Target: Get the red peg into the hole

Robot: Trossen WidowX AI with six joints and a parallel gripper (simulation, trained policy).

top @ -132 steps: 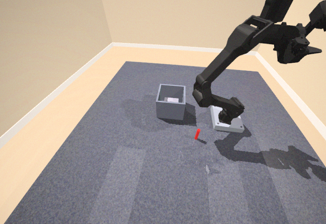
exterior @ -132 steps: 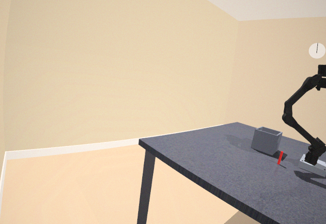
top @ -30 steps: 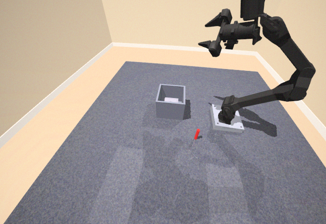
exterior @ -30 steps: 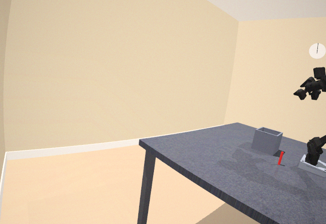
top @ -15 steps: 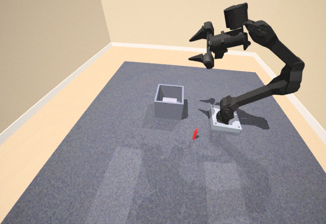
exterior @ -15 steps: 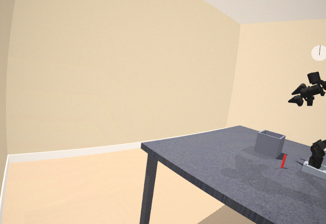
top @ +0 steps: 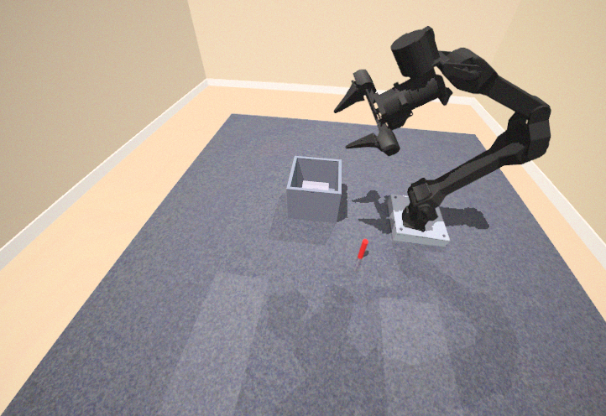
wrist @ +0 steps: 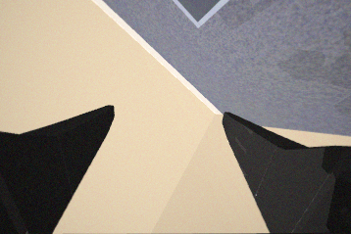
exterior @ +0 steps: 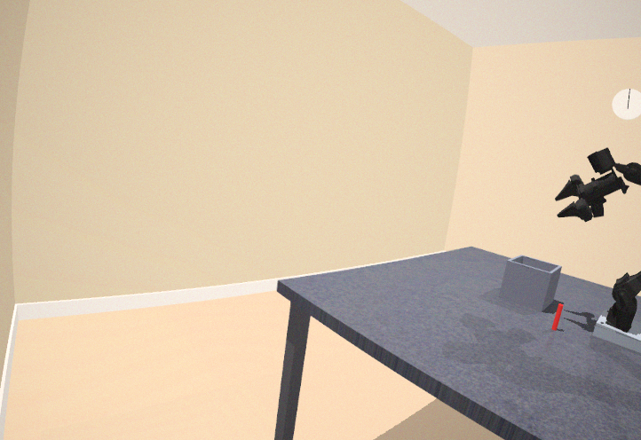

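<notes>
My gripper tip is 310 mm above the red peg, 110 mm past it and 90 mm to the right of it. From my gripper tip the other things lie so: pale plate 310 mm below, 80 mm to the right, 60 mm ahead.
</notes>
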